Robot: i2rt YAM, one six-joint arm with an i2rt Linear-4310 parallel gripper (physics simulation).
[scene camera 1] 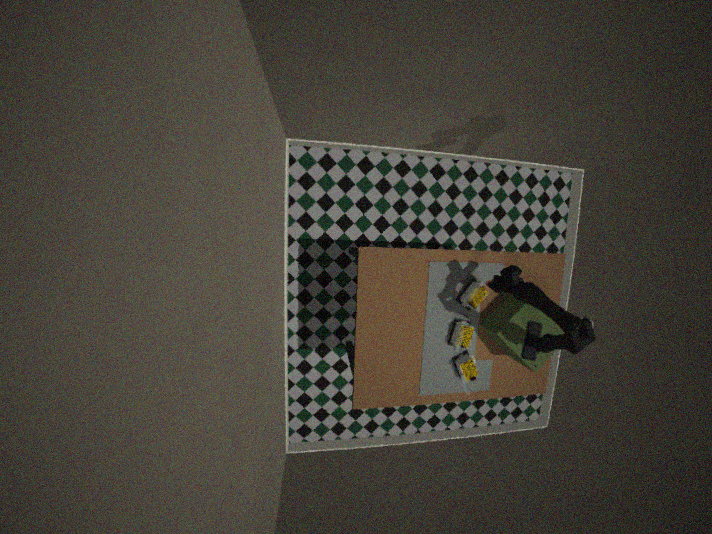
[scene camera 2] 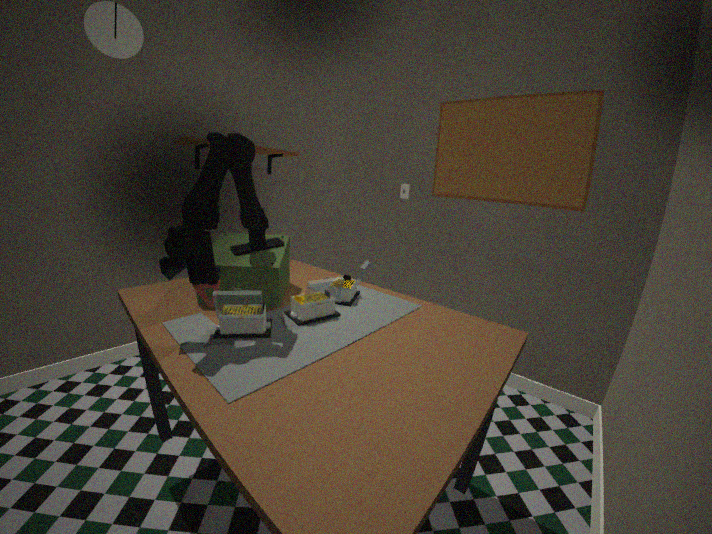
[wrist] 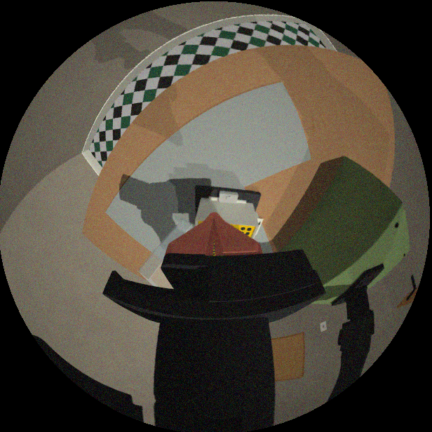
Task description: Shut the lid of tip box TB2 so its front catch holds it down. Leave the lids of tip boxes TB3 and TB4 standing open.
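Where they show: gripper, between the fingertips: (scene camera 1: 486, 283) (scene camera 2: 211, 307); arm's base, origin of its link: (scene camera 1: 531, 340) (scene camera 2: 257, 247).
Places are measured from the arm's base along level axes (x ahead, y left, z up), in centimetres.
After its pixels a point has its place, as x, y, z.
Tip box TB2 (scene camera 1: 478, 296) (scene camera 2: 242, 323) @[33.9, -17.7, -13.8] (wrist: 227, 212) is the one nearest my fingers, with yellow tips in a pale body on a dark base. Its lid (scene camera 2: 237, 297) @[37.7, -19.8, -4.5] stands up at the rear, so its front catch (wrist: 228, 196) is not engaged. My gripper (scene camera 1: 492, 282) @[28.0, -24.4, -9.9] (scene camera 2: 208, 297) @[28.0, -24.4, -9.9] (wrist: 213, 217), with red fingers, is shut and empty, low behind the lid's side in scene camera 2. The fingers hide TB2's rear in the wrist view; contact is unclear. The middle box (scene camera 1: 464, 335) (scene camera 2: 312, 307) @[36.8, 2.9, -11.5] and far box (scene camera 1: 468, 369) (scene camera 2: 344, 291) @[27.8, 22.1, -13.1] show yellow tips, uncovered; I cannot read which is TB3 or TB4.
A large green block (scene camera 1: 520, 319) @[7.8, -9.6, -2.8] (scene camera 2: 253, 275) @[14.1, -7.0, -6.8] (wrist: 340, 215) stands beside TB2, near the arm's base. The boxes stand on a grey mat (scene camera 1: 439, 373) @[36.2, 32.2, -17.7] (scene camera 2: 235, 387) @[54.5, -26.5, -17.8] (wrist: 250, 125) on the brown table (scene camera 1: 391, 327) @[70.7, 9.6, -18.1] (scene camera 2: 373, 425) @[78.0, -9.2, -18.1]. A translucent pane (wrist: 172, 245) shows left of the fingers.
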